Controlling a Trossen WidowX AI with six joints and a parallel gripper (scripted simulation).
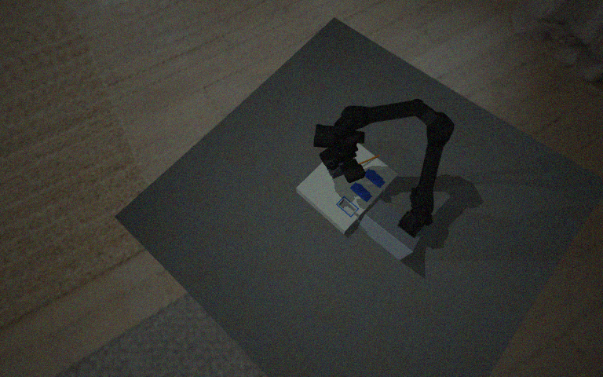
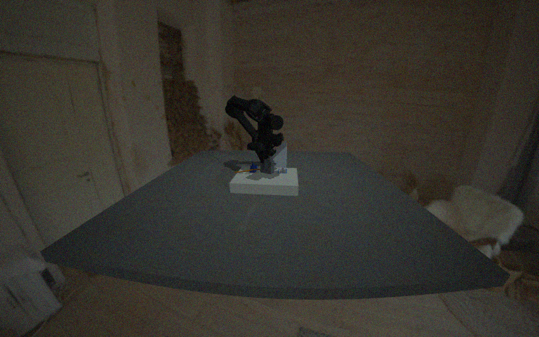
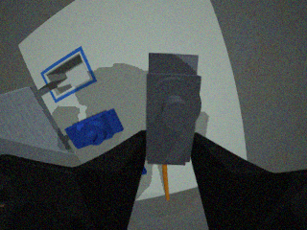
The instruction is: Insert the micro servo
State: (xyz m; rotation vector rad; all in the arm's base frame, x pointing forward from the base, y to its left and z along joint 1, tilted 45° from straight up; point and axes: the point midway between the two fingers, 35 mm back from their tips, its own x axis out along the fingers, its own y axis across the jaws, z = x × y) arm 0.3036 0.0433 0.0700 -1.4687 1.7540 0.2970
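Right now the white deck is 10 mm ahead of my gripper tip and 100 mm below it.
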